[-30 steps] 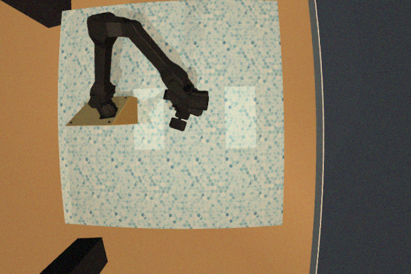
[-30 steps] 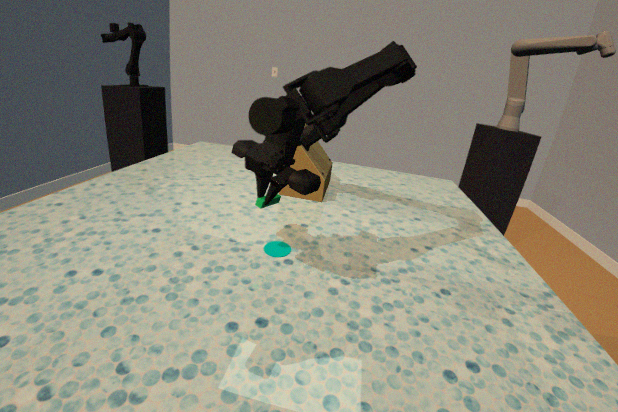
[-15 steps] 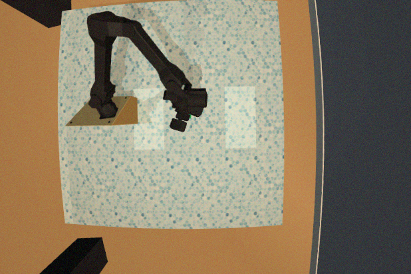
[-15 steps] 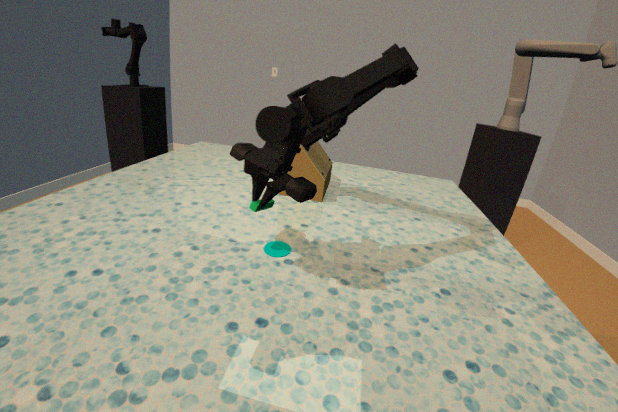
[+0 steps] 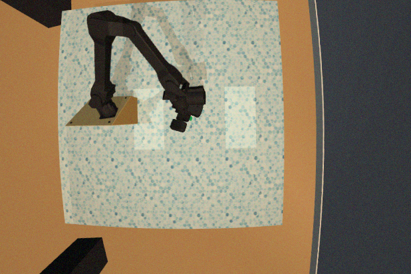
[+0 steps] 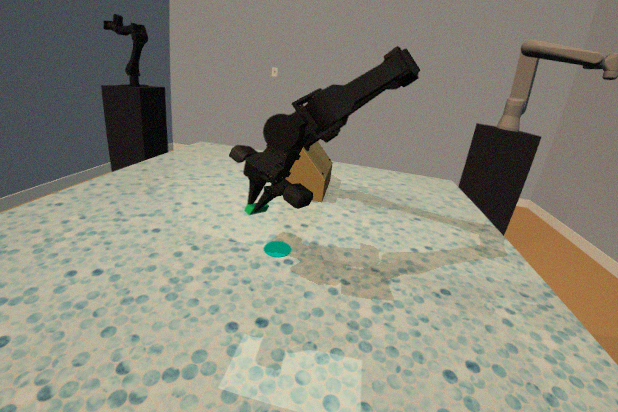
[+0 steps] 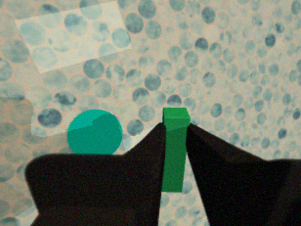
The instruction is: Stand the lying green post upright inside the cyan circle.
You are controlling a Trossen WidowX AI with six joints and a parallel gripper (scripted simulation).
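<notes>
The cyan circle lies 90 mm below my gripper tip and 60 mm to the left of it. The rest, counted from my gripper tip: green post: 20 mm behind, 10 mm to the left, 10 mm below.
</notes>
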